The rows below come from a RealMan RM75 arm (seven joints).
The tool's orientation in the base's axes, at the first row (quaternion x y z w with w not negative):
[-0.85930 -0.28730 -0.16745 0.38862]
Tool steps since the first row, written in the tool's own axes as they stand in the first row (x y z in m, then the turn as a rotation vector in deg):
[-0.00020 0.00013 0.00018 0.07 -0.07 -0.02]
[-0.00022 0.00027 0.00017 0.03 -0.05 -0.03]
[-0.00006 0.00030 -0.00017 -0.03 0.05 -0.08]
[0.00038 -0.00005 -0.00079 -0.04 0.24 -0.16]
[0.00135 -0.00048 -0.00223 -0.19 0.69 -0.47]
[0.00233 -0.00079 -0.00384 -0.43 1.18 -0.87]
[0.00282 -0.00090 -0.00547 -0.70 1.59 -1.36]
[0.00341 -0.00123 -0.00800 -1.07 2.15 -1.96]
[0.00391 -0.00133 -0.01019 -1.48 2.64 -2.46]
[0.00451 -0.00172 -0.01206 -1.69 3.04 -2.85]
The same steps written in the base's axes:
[-0.00006 0.00000 -0.00029 0.01 0.05 0.09]
[0.00001 -0.00009 -0.00038 -0.01 0.01 0.06]
[0.00013 -0.00031 -0.00009 0.00 -0.10 0.01]
[0.00021 -0.00044 0.00073 0.11 -0.26 -0.05]
[0.00061 -0.00096 0.00240 0.25 -0.80 -0.19]
[0.00107 -0.00167 0.00411 0.35 -1.45 -0.34]
[0.00128 -0.00267 0.00547 0.36 -2.14 -0.39]
[0.00137 -0.00422 0.00758 0.38 -3.03 -0.52]
[0.00156 -0.00566 0.00930 0.34 -3.82 -0.69]
[0.00166 -0.00666 0.01103 0.40 -4.41 -0.77]

